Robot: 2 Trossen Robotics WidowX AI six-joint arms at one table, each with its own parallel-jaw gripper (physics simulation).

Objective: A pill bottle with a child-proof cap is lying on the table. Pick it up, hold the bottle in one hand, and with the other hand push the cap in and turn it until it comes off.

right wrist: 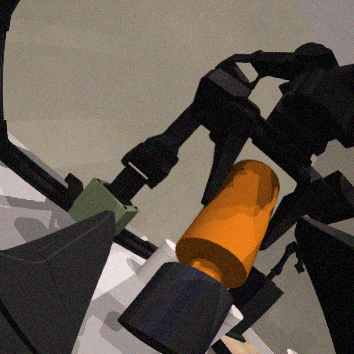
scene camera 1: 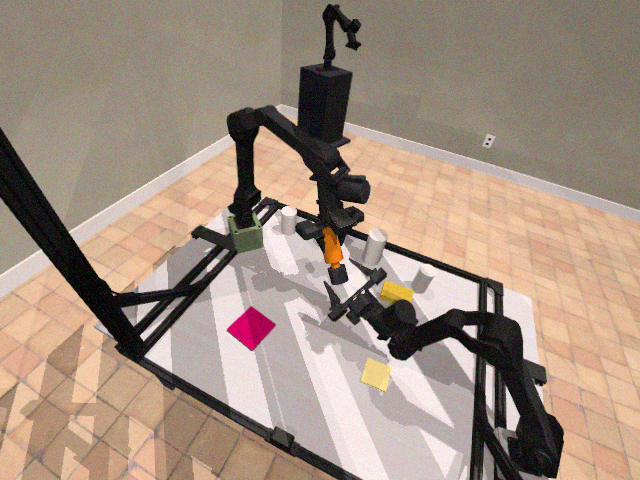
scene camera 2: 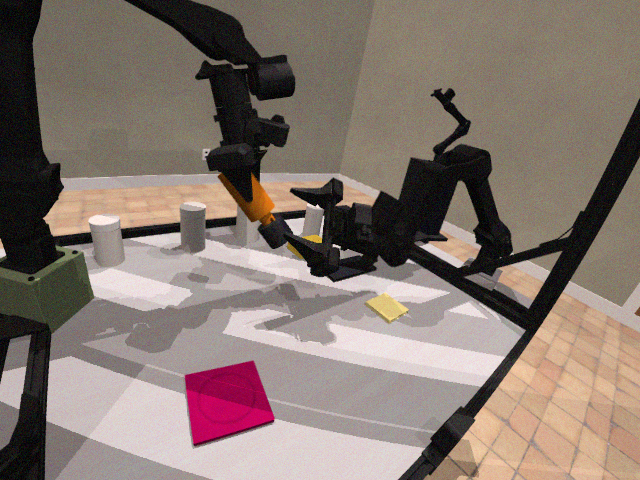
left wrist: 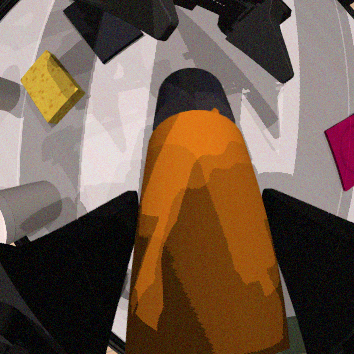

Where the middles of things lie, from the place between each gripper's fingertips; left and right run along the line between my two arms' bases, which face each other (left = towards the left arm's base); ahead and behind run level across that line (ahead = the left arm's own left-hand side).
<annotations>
The orange pill bottle (scene camera 2: 259,209) is 1 cm ahead of my left hand, 1 cm to the left of it and 1 cm below it. Round my left hand: dark cap (right wrist: 179,301): 1 cm behind, 5 cm to the right, 6 cm below; dark pad (left wrist: 106,35): 6 cm ahead, 26 cm to the right, 20 cm below.
I see my right gripper 30 mm short of the dark cap, 10 mm to the right of it and 50 mm above it. Round my right hand: dark pad (100 mm ahead, 210 mm to the right, 190 mm below); then orange pill bottle (50 mm ahead, 60 mm to the left).
</annotations>
